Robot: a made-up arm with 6 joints.
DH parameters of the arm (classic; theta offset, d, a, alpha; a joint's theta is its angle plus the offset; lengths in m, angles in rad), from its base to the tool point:
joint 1: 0 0.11 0 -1.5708
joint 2: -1.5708 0 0.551 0
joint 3: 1.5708 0.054 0 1.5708
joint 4: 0 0.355 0 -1.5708
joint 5: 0 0 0 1.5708
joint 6: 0 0.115 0 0
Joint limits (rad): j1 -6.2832..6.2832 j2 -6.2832..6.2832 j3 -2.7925..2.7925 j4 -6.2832..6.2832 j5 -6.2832..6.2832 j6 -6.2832..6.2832
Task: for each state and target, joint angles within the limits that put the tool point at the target. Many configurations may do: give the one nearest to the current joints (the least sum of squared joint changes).
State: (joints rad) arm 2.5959 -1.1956 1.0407 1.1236 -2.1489 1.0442
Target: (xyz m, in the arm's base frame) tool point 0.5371 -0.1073 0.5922
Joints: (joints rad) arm 2.8841 -1.2109 1.2204 1.2008 -2.1945 1.0442
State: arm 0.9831 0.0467 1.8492 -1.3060 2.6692 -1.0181
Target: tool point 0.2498 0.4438 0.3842
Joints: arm 1.0614 0.6230 1.6431 -1.3452 2.6219 -1.0181
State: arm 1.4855 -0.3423 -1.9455 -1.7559 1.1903 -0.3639
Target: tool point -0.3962 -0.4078 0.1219
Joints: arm 0.7258 -0.7884 -1.8694 -1.7673 1.0190 -0.3639
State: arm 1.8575 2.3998 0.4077 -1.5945 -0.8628 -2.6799
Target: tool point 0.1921 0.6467 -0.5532
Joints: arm 1.0615 2.1151 0.5534 -1.6329 -0.9537 -2.6799
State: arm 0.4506 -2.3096 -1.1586 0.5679 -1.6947 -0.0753
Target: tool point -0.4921 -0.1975 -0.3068
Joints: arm 0.3709 -1.7134 -1.1926 0.5672 -1.8295 -0.0753
